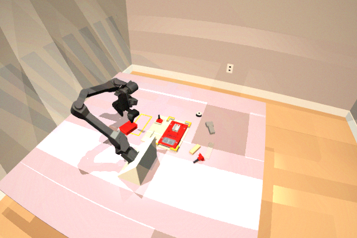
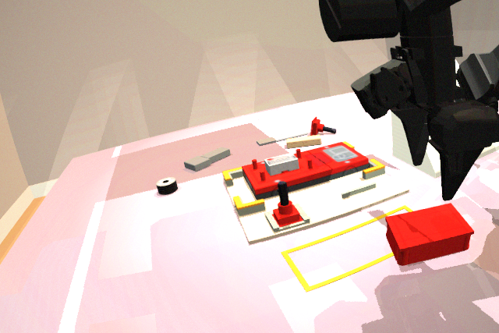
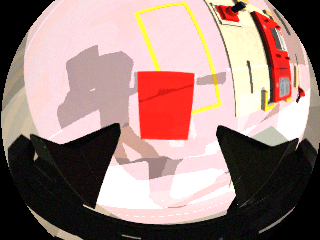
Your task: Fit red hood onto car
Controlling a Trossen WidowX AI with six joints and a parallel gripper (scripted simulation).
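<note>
Right now the red hood is 6 cm below my gripper tip. The rest, counted from my gripper tip: engine block 7 cm ahead, 28 cm to the right, 6 cm below; black wheel 26 cm ahead, 39 cm to the right, 7 cm below; wooden strip 5 cm behind, 43 cm to the right, 7 cm below.
</note>
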